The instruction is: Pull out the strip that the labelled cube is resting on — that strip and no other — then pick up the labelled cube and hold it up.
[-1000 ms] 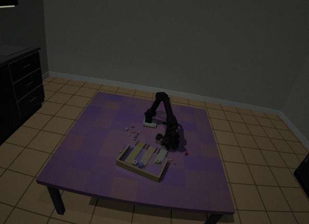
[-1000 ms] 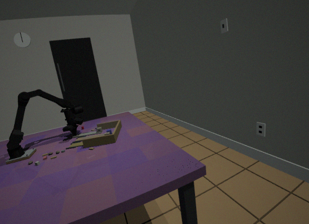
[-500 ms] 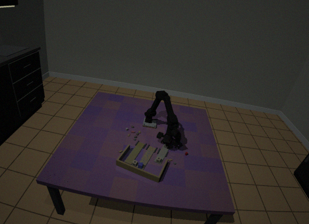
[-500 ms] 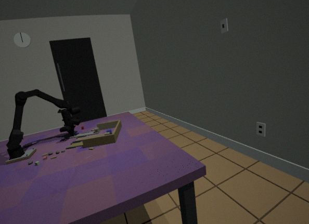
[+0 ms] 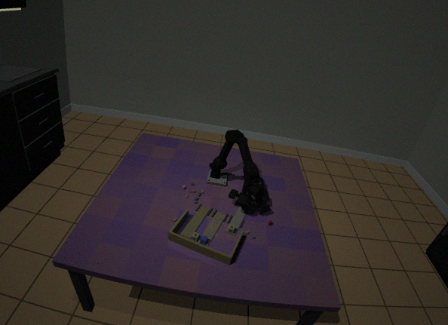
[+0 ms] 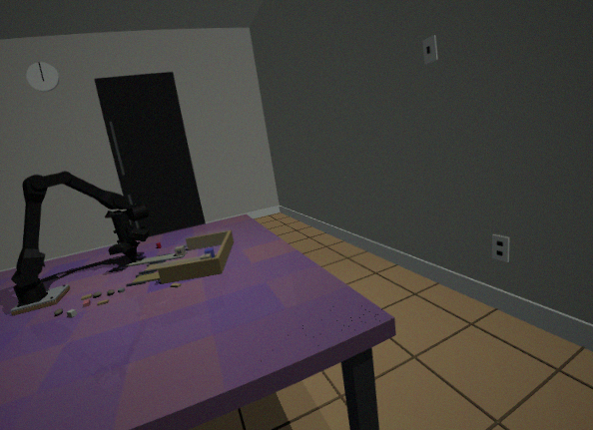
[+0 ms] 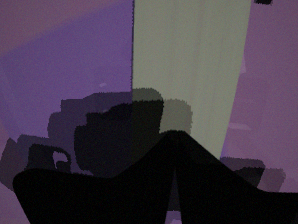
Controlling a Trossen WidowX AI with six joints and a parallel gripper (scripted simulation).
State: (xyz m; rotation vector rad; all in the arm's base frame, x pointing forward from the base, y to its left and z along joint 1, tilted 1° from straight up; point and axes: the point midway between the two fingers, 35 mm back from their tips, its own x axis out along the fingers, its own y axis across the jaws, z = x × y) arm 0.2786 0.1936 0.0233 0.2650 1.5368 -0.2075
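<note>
Now: the grey strip 90 mm ahead of my gripper tip and 30 mm to the right of it. From my gripper tip the other things lie so: red object (80 mm ahead, 160 mm to the left, 10 mm above).
</note>
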